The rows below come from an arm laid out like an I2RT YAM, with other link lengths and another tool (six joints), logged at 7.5 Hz.
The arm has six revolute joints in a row. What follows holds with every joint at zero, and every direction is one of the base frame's.
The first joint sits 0.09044 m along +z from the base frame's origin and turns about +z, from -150 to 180 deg.
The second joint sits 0.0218 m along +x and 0.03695 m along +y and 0.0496 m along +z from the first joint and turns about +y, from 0 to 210 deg.
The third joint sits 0.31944 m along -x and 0.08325 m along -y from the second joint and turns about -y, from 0 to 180 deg.
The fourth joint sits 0.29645 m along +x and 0.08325 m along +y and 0.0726 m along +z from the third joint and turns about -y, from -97 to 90 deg.
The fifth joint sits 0.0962 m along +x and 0.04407 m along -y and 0.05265 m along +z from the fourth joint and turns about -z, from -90 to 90 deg.
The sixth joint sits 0.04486 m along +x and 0.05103 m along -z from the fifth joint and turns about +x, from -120 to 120 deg.
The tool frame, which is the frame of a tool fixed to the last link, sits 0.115 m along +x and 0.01 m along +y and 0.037 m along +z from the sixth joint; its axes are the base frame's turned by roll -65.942, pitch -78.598 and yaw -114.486 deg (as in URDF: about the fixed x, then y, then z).
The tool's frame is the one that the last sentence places.
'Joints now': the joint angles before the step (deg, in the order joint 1, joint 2, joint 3, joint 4, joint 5, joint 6). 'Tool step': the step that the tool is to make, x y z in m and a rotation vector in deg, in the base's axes. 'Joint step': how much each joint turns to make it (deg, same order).
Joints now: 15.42, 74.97, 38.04, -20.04, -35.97, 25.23
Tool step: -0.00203, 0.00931, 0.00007, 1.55, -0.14, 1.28
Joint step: 1.02, 0.43, -0.55, 1.98, -1.35, 0.73
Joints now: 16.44, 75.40, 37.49, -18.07, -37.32, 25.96
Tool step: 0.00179, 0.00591, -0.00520, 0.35, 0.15, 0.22
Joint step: 0.86, 1.24, -0.40, 2.16, 0.05, 0.93
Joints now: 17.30, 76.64, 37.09, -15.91, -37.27, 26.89
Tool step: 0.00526, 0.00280, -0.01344, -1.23, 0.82, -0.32
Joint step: 0.63, 2.67, 0.13, 1.59, 1.30, 0.34
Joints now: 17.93, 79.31, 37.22, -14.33, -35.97, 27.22
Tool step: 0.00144, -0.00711, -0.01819, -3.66, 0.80, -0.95
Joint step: -0.02, 1.77, -0.24, -0.52, 3.23, -1.14
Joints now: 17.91, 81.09, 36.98, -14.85, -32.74, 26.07
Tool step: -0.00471, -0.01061, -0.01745, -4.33, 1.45, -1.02
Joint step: -0.03, 0.71, -0.51, -2.06, 3.69, -1.10
